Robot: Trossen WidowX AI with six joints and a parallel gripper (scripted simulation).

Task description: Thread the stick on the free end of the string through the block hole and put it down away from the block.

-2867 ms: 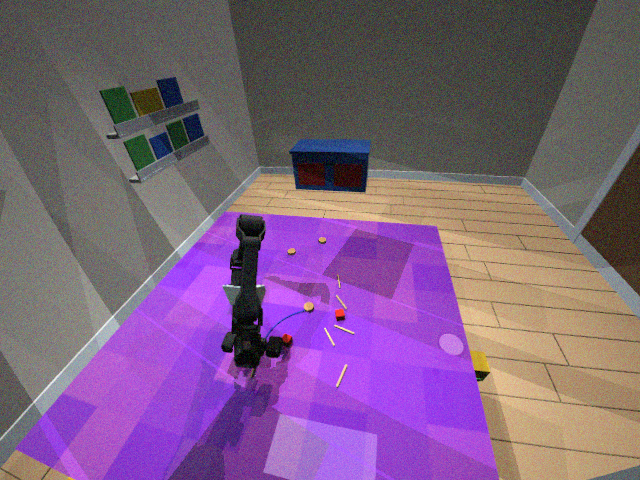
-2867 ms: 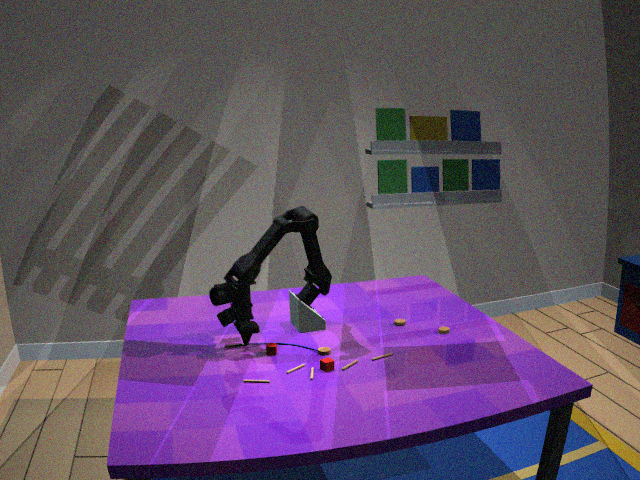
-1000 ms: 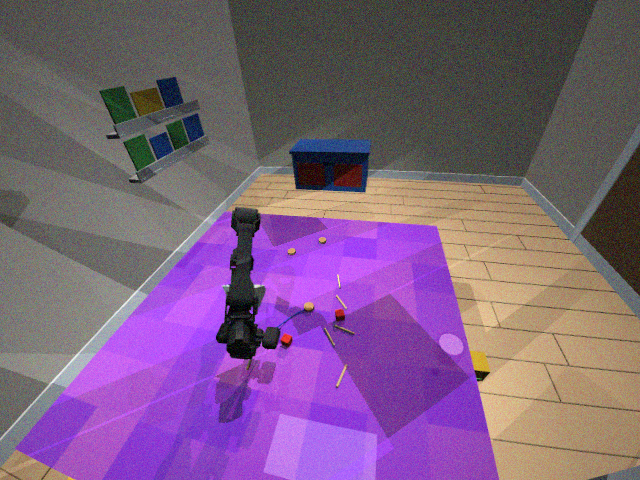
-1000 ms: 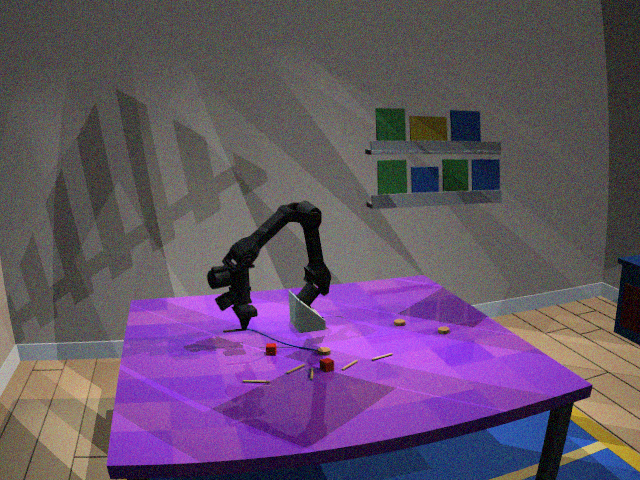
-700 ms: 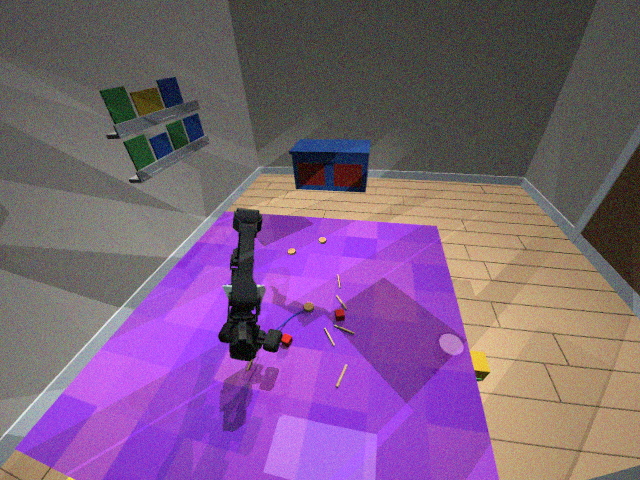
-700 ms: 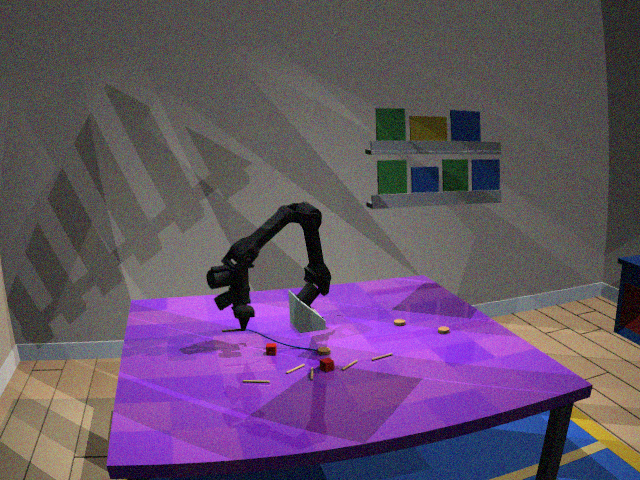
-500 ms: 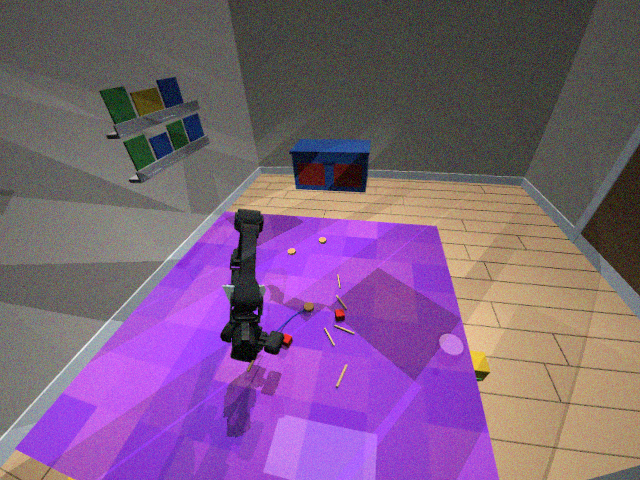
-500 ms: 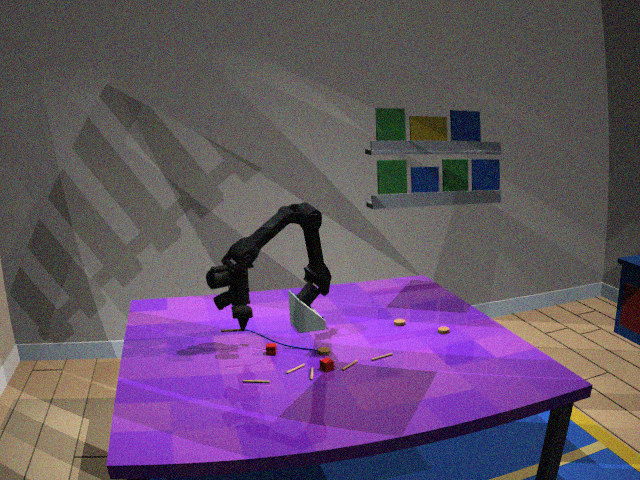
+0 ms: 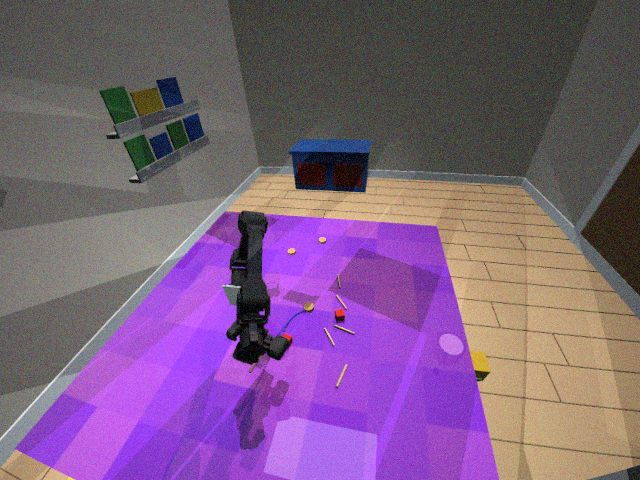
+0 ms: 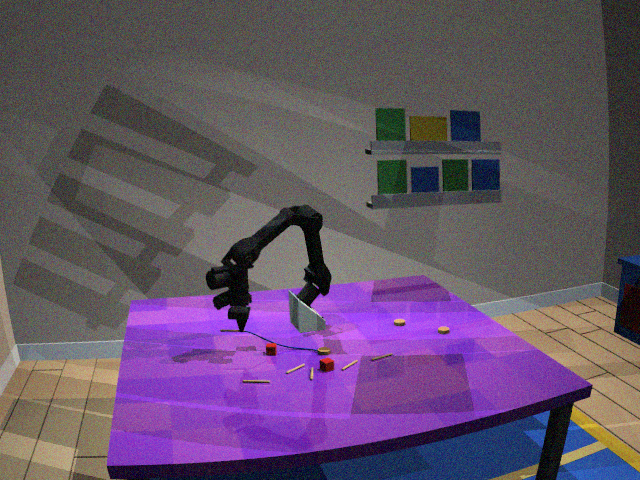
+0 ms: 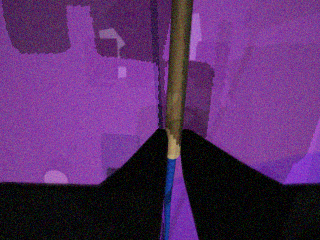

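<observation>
Now: gripper tip 4 cm short of the red block, 9 cm to the right of it and 5 cm above it. Also, from my gripper tip: thin wooden stick 1 cm to the right; then round wooden button 8 cm ahead, 24 cm to the left, 6 cm below.
</observation>
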